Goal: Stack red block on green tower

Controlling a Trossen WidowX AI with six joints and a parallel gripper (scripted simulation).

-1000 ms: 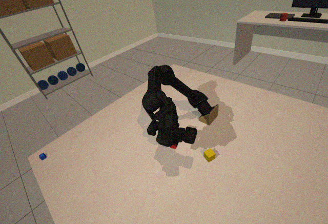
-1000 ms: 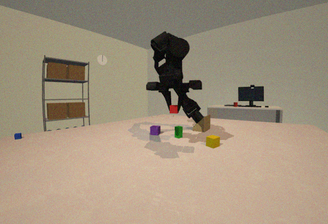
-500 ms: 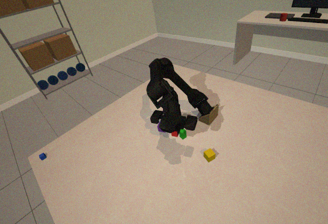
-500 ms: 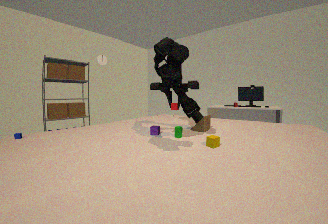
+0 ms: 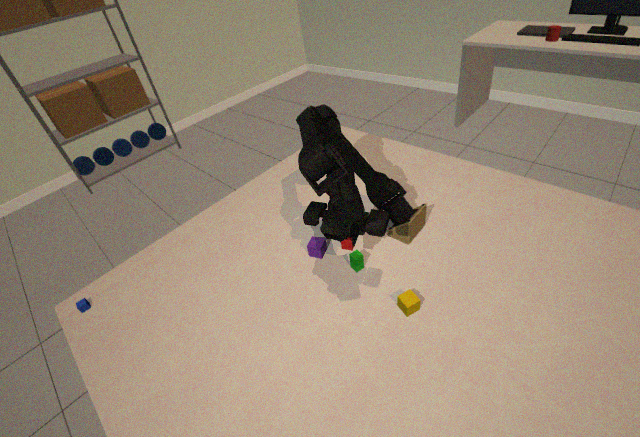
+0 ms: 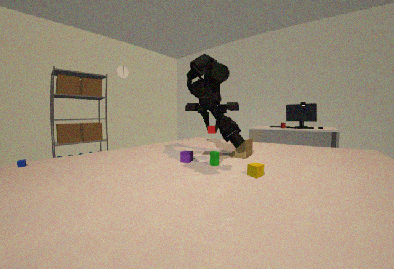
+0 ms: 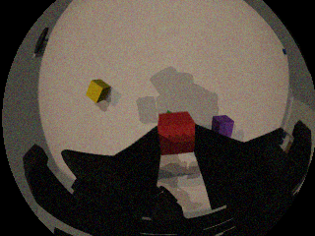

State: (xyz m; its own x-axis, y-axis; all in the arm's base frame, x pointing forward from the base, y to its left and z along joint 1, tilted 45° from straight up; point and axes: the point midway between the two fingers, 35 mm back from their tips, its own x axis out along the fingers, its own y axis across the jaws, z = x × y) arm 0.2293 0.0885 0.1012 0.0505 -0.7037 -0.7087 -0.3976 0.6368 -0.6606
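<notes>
The purple block lies 15 cm to the right of my gripper tip, 12 cm below it and 1 cm behind it. Round my gripper tip: yellow block 16 cm to the left, 12 cm below, 2 cm behind; then red block 1 cm above; then small blue block 56 cm ahead, 54 cm to the right, 13 cm below.
</notes>
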